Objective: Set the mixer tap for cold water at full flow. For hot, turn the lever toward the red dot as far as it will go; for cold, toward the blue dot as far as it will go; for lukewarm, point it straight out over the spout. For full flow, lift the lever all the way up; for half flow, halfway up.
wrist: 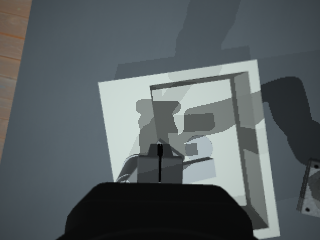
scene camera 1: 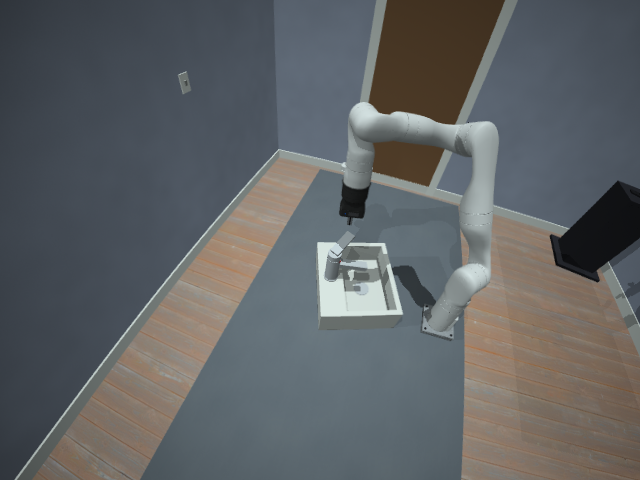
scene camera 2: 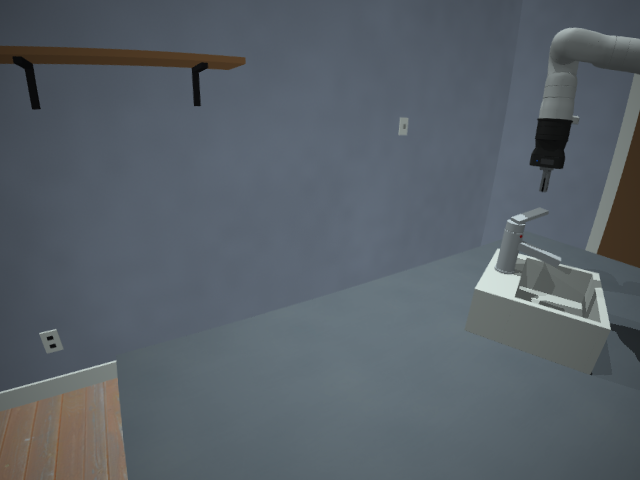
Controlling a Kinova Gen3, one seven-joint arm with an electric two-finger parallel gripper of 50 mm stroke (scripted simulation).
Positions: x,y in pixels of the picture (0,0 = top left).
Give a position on a white basin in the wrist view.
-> At 217,112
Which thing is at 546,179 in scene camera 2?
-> My gripper.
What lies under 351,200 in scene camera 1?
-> My gripper.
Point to a grey mixer tap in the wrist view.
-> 200,169
